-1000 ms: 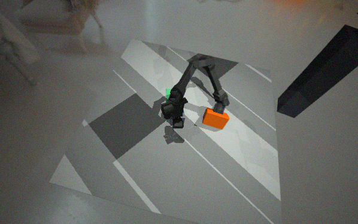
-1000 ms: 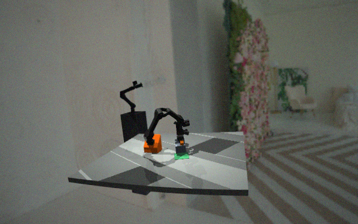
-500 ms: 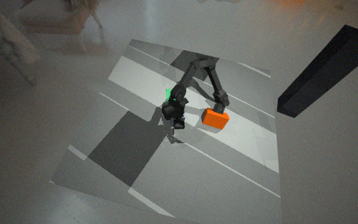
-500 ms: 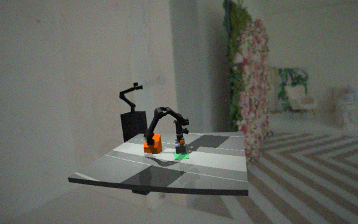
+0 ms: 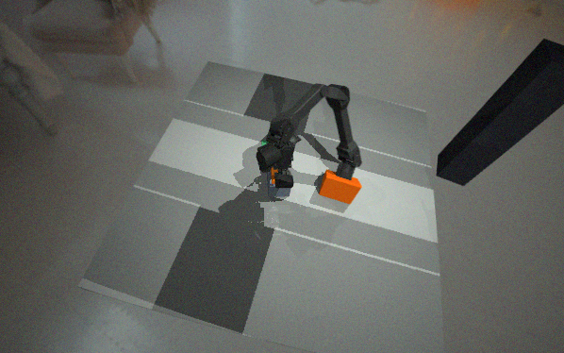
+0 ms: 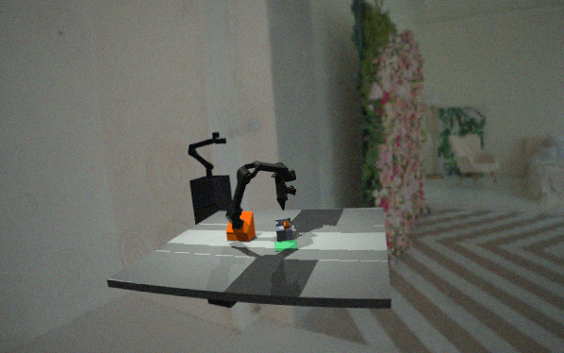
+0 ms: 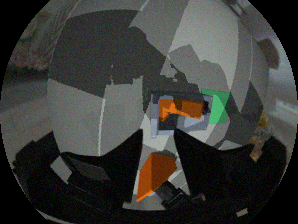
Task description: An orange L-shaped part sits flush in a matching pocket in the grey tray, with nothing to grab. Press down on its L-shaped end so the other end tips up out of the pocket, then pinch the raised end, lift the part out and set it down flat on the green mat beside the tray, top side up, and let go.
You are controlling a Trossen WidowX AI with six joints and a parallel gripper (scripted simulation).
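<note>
Now: gripper tip 110 mm above the orange L-shaped part, 40 mm to the left of it and 10 mm short of it. Also, from my gripper tip: grey tray 160 mm below, 60 mm to the right, 20 mm ahead; then green mat 200 mm to the right, 160 mm below, 90 mm ahead.
</note>
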